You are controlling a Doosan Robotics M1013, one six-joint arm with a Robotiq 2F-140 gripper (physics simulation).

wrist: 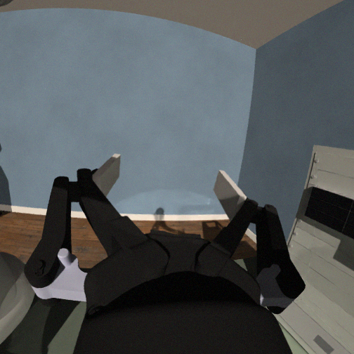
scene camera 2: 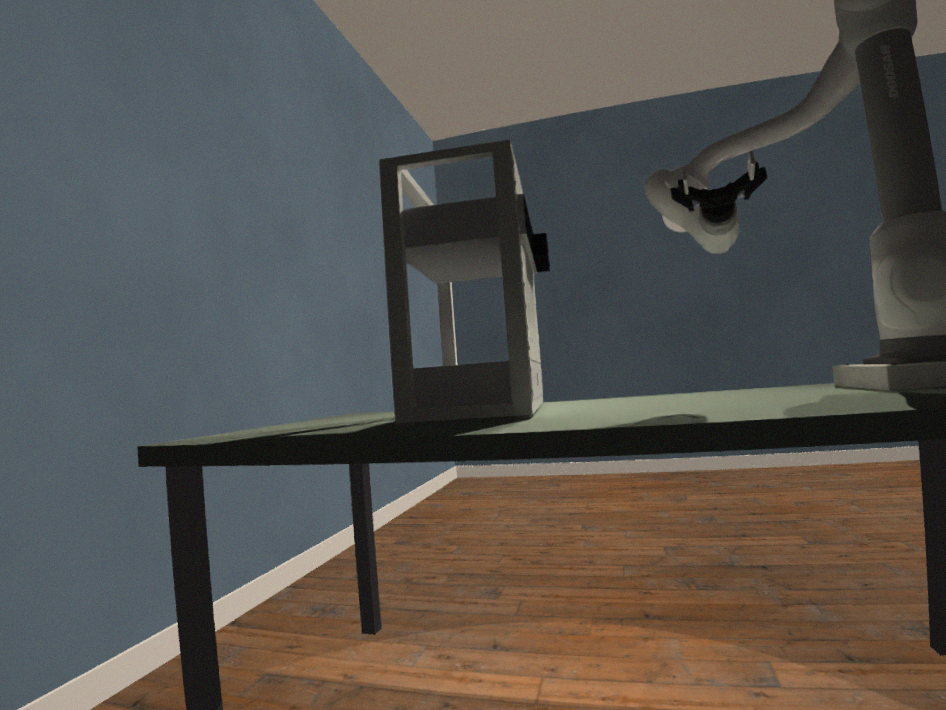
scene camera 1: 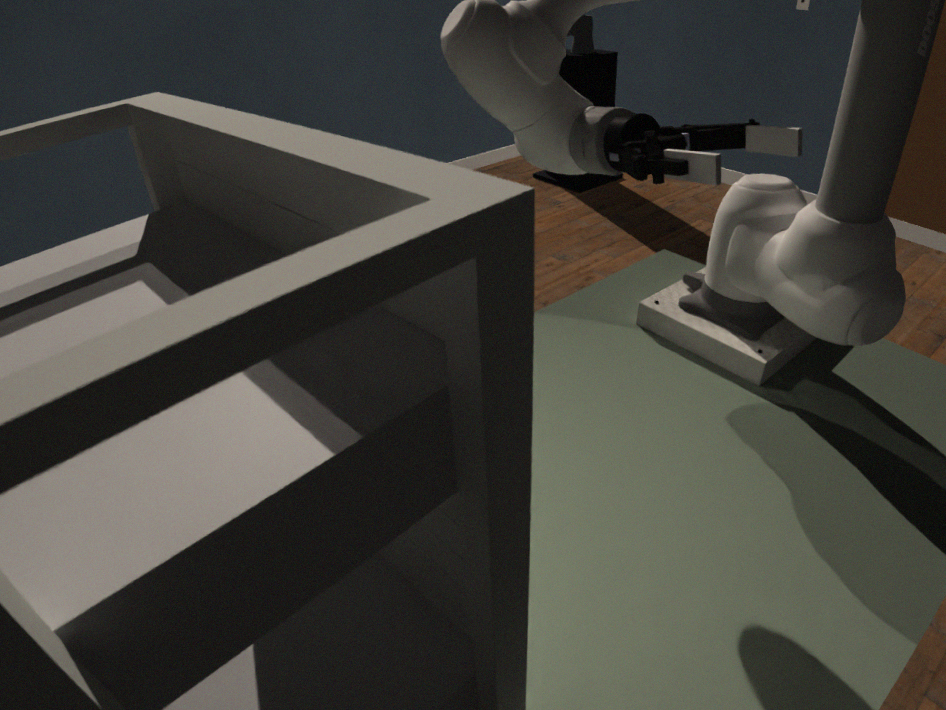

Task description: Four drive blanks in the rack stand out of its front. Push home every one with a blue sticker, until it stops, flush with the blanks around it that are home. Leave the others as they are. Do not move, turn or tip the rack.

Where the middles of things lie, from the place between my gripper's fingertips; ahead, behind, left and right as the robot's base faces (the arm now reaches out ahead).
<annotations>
My gripper is now 580 mm short of the rack (scene camera 1: 275,438), 140 mm to the left of it and 200 mm above it.
</annotations>
